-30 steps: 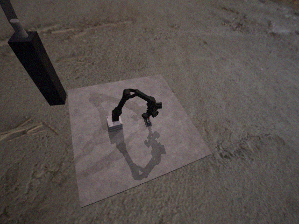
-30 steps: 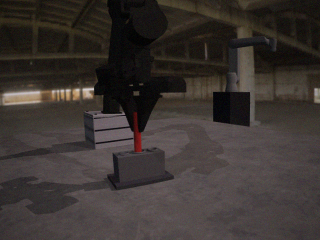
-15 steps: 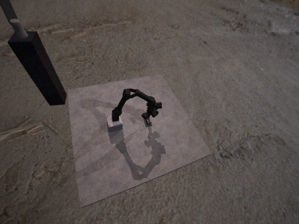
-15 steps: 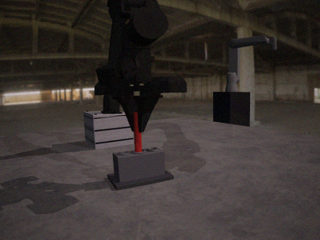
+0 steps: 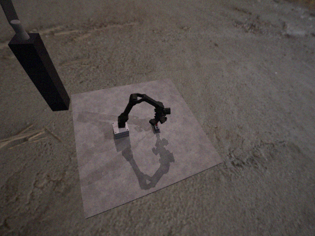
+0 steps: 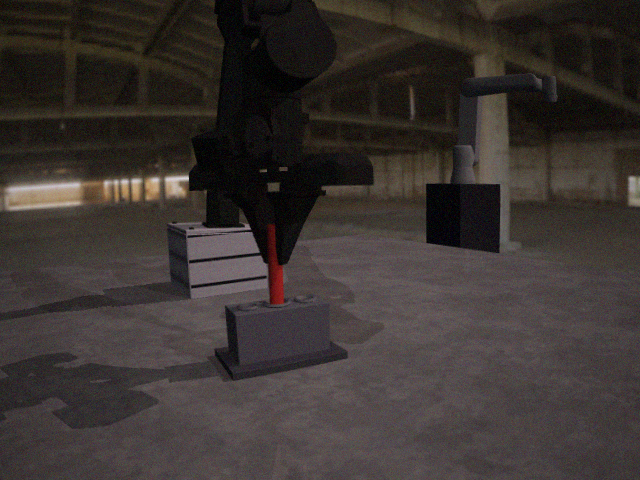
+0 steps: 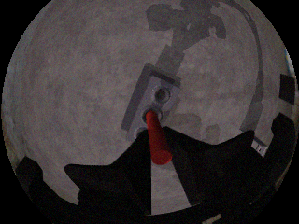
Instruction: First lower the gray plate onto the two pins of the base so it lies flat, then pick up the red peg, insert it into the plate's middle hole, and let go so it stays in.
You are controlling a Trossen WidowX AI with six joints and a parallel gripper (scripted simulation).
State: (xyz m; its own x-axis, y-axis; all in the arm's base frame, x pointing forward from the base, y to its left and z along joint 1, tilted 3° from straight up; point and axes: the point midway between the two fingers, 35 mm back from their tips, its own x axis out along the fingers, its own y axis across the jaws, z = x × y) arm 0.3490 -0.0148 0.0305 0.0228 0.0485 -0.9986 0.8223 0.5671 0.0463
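Right now the red peg is right at my gripper tip. The rest, counted from my gripper tip: gray plate 5 cm below; dark base 9 cm below.
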